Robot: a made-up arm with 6 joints.
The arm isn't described. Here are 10 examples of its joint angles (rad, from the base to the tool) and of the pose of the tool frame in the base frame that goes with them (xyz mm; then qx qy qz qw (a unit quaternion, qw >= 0)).
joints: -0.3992 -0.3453 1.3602 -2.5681 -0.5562 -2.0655
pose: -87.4 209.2 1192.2 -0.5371 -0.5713 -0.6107 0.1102
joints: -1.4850 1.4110 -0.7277 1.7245 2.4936 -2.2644
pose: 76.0 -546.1 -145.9 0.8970 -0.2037 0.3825 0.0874
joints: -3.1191 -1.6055 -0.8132 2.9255 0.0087 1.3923
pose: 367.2 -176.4 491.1 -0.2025 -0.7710 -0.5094 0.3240
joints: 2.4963 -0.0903 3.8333 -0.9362 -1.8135 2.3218
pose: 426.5 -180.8 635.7 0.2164 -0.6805 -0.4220 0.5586
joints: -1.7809 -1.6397 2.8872 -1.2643 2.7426 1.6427
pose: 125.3 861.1 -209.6 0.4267 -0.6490 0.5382 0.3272
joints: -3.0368 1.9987 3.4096 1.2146 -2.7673 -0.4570
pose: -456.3 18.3 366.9 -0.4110 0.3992 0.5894 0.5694
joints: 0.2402 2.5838 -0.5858 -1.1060 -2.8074 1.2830
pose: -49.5 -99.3 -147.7 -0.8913 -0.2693 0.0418 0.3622
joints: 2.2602 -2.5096 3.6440 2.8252 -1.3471 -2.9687
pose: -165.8 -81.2 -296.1 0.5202 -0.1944 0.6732 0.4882
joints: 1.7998 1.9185 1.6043 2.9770 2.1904 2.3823
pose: -402.9 907.0 -109.4 -0.6078 0.6877 0.0331 0.3955
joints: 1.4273 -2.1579 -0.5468 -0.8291 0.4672 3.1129
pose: 70.3 -405.9 263.2 -0.1970 -0.4739 -0.3680 0.7754
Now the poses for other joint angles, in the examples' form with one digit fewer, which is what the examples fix.
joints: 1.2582 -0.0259 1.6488 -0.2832 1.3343 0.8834
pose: 171 -61 1222 0.610 -0.673 -0.254 0.332
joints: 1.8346 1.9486 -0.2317 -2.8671 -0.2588 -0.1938
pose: -254 244 -333 0.307 0.482 -0.505 0.647
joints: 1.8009 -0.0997 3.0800 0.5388 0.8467 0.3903
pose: 263 -412 699 0.618 -0.519 -0.587 0.056
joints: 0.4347 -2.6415 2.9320 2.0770 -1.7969 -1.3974
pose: 68 133 -484 -0.470 -0.019 -0.508 0.722
